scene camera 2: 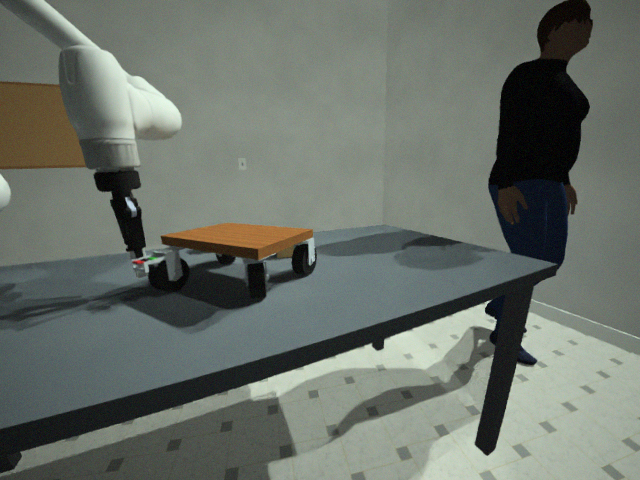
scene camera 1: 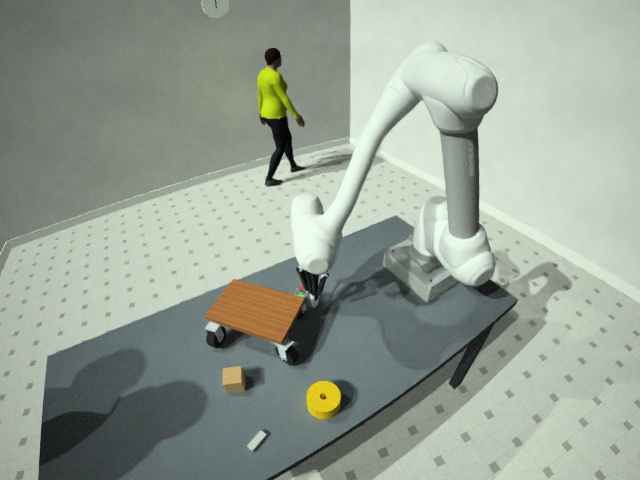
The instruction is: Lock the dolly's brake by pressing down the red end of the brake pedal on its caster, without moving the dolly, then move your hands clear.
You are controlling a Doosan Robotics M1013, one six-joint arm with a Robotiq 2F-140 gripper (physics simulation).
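Frame: origin at the arm's base, x ahead, y left, z up, level; metres.
Where they show: gripper, fingertip midpoint: point(scene camera 2: 143, 275) point(scene camera 1: 314, 305); arm's base at its link origin: point(scene camera 1: 428, 255).
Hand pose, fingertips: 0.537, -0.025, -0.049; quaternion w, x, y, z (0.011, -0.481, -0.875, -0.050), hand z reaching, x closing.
Each offset is from my fingertips to the top centre of the thing, as dx, dy, dz. "*": to the spot under its first point. Level surfaces: height alone.
The dolly @(* +0.222, -0.004, +0.086) point(scene camera 1: 255, 310) point(scene camera 2: 235, 238) has a brown wooden deck and stands upright on its casters on the grey table @(dz -0.039) point(scene camera 1: 175, 335) point(scene camera 2: 336, 304). The brake pedal sits on the caster nearest the arm, with a red end @(* +0.021, -0.059, +0.049) point(scene camera 1: 302, 288) point(scene camera 2: 138, 262) pointing outward and a green end @(* +0.038, -0.039, +0.049) point(scene camera 1: 300, 293) point(scene camera 2: 153, 258) nearer the deck. My gripper point(scene camera 1: 313, 300) point(scene camera 2: 137, 254) is shut and empty, pointing down. Its fingertips are right beside the pedal's red end, low down at that caster. In scene camera 2 they are partly hidden behind the pedal, and I cannot tell whether they touch it.
A tan block @(+0.370, +0.165, +0.021) point(scene camera 1: 233, 379), a yellow disc @(+0.141, +0.352, +0.017) point(scene camera 1: 323, 400) and a small white block @(+0.369, +0.373, -0.027) point(scene camera 1: 257, 440) lie on the table beside the dolly. A person in a yellow-green top point(scene camera 1: 272, 95) is on the floor beyond the table. A person in black point(scene camera 2: 540, 121) stands by the table's far end.
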